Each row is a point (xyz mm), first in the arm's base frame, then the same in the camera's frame.
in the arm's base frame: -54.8 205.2 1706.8
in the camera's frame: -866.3 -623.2 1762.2
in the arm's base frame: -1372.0 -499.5 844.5
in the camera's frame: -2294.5 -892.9 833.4
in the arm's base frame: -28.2 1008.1 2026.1
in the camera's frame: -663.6 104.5 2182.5
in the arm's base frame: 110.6 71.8 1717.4
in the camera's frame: -735.7 -790.9 1753.2
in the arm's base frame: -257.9 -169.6 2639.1
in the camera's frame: -1164.5 -1059.4 2640.6
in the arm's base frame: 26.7 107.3 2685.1
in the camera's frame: -825.3 -862.7 2718.4
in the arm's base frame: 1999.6 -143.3 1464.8
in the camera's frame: 1059.3 -1394.7 1449.7
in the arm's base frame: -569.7 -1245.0 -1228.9
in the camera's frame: -1647.9 -1526.6 -1329.6
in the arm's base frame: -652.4 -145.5 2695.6
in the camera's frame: -1544.2 -953.9 2705.0
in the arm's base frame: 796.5 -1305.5 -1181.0
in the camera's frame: -332.0 -1901.3 -1308.2
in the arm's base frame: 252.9 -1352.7 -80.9
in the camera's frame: -890.3 -1965.7 -216.4
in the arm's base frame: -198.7 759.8 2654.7
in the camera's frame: -896.4 -177.7 2775.8
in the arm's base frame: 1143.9 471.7 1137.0
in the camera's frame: 370.9 -564.4 1215.9
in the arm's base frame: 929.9 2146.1 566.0
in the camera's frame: 551.7 1174.3 869.7
